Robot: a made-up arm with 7 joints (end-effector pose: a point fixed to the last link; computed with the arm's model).
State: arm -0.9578 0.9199 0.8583 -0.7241 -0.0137 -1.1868 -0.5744
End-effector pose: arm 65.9 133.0 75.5 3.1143 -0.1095 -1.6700
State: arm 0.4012 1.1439 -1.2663 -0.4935 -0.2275 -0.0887 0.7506
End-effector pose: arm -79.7 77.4 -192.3 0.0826 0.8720 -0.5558
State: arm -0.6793 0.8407 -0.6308 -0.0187 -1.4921 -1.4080 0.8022
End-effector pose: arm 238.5 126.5 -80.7 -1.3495 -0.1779 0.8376
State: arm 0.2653 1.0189 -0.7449 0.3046 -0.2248 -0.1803 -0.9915
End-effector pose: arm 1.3 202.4 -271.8 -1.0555 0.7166 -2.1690
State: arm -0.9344 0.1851 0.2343 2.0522 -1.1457 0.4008 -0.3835
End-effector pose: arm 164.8 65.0 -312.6 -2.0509 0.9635 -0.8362
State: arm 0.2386 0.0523 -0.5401 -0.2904 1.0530 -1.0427 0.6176
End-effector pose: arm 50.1 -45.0 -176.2 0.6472 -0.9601 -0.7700
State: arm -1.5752 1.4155 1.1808 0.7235 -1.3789 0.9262 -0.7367
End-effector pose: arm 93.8 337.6 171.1 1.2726 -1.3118 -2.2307
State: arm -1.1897 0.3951 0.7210 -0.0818 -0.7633 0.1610 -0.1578
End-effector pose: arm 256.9 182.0 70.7 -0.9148 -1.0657 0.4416
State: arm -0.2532 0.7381 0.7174 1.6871 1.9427 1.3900 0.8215
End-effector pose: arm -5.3 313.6 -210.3 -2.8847 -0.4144 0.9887
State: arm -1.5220 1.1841 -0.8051 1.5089 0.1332 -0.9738 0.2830
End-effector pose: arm 286.6 275.9 39.4 1.4769 -0.4955 -0.1316
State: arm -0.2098 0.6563 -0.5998 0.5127 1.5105 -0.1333 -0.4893
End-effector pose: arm 136.8 140.3 -296.1 2.8312 1.2067 0.4242
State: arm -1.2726 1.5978 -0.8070 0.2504 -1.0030 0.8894 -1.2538
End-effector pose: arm 255.7 248.9 34.3 -0.4074 0.8056 -1.1161
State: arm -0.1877 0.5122 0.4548 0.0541 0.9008 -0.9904 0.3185
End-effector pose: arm 178.1 177.6 -141.6 1.5529 -0.5294 -0.6192
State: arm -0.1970 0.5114 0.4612 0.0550 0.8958 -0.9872 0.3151
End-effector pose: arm 179.6 178.2 -139.5 1.5550 -0.5402 -0.6142
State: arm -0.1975 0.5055 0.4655 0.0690 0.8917 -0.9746 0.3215
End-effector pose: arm 179.9 179.8 -141.7 1.5323 -0.5484 -0.5801
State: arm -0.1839 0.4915 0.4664 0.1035 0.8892 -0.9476 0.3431
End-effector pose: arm 177.9 183.0 -150.6 1.4719 -0.5482 -0.5003
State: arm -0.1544 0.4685 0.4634 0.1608 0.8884 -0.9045 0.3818
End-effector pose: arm 172.0 187.4 -167.2 1.3763 -0.5289 -0.3716
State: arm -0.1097 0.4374 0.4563 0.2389 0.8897 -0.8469 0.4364
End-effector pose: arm 160.5 192.1 -191.2 1.2662 -0.4772 -0.2070
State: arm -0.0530 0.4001 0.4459 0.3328 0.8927 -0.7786 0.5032
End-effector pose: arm 141.5 195.7 -220.3 1.1713 -0.3881 -0.0291
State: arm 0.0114 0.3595 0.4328 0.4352 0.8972 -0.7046 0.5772
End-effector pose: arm 114.6 196.7 -250.7 1.1161 -0.2698 0.1414
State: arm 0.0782 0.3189 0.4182 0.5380 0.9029 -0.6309 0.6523
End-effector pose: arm 81.4 194.4 -278.4 1.1086 -0.1403 0.2932
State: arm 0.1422 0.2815 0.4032 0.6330 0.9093 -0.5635 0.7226
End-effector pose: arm 45.6 189.2 -300.1 1.1404 -0.0191 0.4221
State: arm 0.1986 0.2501 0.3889 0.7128 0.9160 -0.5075 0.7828
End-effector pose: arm 12.0 182.2 -314.7 1.1940 0.0801 0.5251
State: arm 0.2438 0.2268 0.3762 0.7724 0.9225 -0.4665 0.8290
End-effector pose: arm -15.4 175.4 -322.9 1.2496 0.1518 0.5993
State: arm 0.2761 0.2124 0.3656 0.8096 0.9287 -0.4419 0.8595
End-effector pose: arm -34.3 170.2 -326.7 1.2923 0.1969 0.6429
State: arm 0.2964 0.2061 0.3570 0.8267 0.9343 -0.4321 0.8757
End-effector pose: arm -44.9 167.2 -327.9 1.3159 0.2207 0.6591
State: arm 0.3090 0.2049 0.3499 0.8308 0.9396 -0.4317 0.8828
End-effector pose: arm -50.1 165.8 -327.9 1.3255 0.2316 0.6580
